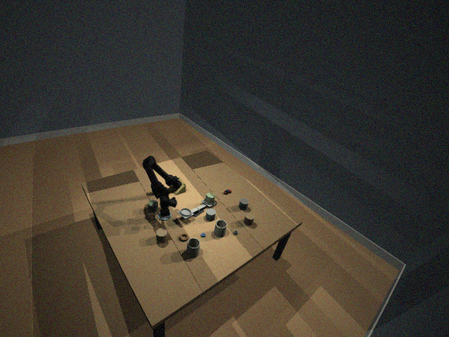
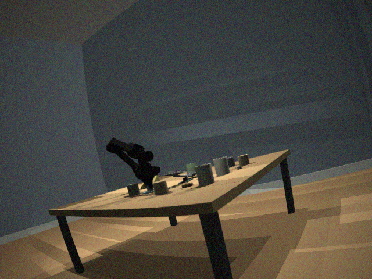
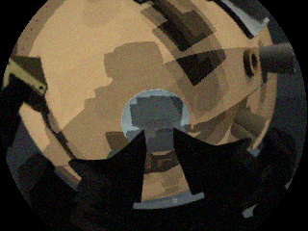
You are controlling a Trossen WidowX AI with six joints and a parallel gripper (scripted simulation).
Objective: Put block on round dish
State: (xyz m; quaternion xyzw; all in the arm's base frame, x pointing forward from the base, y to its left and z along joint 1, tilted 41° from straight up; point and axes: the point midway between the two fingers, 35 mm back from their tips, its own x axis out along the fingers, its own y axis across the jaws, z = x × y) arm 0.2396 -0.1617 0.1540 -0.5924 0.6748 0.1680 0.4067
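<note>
Right now my gripper tip is 1 cm above the pale blue round dish. From my gripper tip the other things lie so: red block (2 cm behind, 59 cm to the left); grey-green cup (9 cm behind, 7 cm to the right, 2 cm above); grey balance (8 cm ahead, 24 cm to the left, 2 cm above).
</note>
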